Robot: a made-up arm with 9 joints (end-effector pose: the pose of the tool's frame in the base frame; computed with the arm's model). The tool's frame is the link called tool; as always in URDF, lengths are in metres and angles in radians.
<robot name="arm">
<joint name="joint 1" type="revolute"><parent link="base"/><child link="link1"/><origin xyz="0.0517 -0.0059 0.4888" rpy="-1.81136 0.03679 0.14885"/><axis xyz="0 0 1"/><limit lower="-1.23" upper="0.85" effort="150" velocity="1.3"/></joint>
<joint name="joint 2" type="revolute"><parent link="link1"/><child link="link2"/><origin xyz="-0.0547 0.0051 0.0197" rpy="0 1.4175 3.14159"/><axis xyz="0 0 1"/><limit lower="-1.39" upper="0.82" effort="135" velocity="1.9"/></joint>
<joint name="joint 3" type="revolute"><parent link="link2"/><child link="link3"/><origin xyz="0.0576 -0.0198 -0.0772" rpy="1.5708 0 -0.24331"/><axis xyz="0 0 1"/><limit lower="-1.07" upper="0.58" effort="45" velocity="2.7"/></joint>
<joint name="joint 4" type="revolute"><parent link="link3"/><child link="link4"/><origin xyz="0.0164 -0.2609 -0.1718" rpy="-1.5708 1.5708 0"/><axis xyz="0 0 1"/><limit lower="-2.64" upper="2.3" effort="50" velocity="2.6"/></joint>
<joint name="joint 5" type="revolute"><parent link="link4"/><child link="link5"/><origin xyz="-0.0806 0.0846 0.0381" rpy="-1.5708 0 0"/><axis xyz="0 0 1"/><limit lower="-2.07" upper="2.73" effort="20" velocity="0.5"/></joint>
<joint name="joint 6" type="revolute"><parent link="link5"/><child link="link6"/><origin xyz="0.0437 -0.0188 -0.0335" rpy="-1.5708 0 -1.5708"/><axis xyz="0 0 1"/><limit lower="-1.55" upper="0.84" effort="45" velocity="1.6"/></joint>
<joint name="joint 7" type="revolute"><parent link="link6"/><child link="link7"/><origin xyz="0.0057 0.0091 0.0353" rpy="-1.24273 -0.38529 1.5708"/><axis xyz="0 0 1"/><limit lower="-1.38" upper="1.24" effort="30" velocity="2.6"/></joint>
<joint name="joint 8" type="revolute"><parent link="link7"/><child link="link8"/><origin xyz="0.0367 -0.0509 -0.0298" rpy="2.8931 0.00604 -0.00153"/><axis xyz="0 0 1"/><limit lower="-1.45" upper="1.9" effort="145" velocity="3.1"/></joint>
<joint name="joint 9" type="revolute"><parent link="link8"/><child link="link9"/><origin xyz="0.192 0.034 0.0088" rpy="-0.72 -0.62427 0.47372"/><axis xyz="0 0 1"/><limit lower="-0.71" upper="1.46" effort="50" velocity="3.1"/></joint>
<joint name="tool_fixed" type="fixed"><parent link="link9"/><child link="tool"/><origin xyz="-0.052 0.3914 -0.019" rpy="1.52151 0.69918 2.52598"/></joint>
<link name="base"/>
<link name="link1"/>
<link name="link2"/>
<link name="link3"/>
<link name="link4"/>
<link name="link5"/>
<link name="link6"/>
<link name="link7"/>
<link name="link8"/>
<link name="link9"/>
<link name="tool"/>
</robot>
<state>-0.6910 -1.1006 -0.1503 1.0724 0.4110 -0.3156 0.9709 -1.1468 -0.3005</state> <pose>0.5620 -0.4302 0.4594 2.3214 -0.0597 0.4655</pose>
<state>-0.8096 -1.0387 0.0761 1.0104 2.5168 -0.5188 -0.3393 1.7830 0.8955</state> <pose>0.3626 -0.1940 0.3612 2.3255 -0.6356 -0.9320</pose>
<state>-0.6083 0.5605 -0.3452 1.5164 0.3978 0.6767 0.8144 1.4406 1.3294</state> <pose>0.4110 -0.0082 0.7551 2.4373 -0.6606 0.9745</pose>
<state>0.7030 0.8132 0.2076 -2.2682 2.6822 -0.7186 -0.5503 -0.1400 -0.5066</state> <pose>0.7575 0.5392 0.2312 0.3633 1.8803 1.0365</pose>
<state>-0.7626 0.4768 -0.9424 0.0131 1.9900 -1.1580 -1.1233 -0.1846 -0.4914</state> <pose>0.5409 0.4201 0.2331 -2.5328 0.2263 -0.4302</pose>
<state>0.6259 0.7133 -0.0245 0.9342 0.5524 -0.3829 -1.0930 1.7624 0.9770</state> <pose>0.5943 -0.0463 0.4289 0.8344 0.5765 0.3196</pose>
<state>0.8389 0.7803 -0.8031 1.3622 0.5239 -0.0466 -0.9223 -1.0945 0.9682</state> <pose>0.2204 0.1908 0.0439 -2.6826 0.7592 0.5934</pose>
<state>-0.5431 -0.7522 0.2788 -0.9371 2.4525 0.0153 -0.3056 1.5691 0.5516</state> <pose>0.0600 0.0645 0.8170 -1.1359 -0.8276 1.8144</pose>
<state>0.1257 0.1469 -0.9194 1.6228 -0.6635 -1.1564 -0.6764 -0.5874 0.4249</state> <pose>-0.0953 0.2056 0.7443 -0.6395 -1.2800 0.0804</pose>
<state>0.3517 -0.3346 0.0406 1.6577 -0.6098 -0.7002 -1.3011 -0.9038 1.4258</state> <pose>0.4289 -0.1464 0.5958 -1.7411 0.2583 -1.3604</pose>
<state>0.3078 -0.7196 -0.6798 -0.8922 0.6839 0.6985 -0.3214 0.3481 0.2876</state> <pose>0.5717 -0.1472 0.9384 0.8328 -0.0824 1.3833</pose>
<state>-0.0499 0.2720 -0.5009 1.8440 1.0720 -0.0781 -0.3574 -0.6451 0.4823</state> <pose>0.6779 0.2359 0.6538 -1.8152 0.3356 -1.0843</pose>
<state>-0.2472 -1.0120 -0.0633 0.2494 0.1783 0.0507 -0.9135 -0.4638 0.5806</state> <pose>0.4657 -0.1685 0.8984 -0.0004 0.2501 0.1062</pose>
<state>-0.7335 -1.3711 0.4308 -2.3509 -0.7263 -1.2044 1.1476 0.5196 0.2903</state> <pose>0.0389 0.1158 0.4599 -1.6329 -1.1586 0.3035</pose>
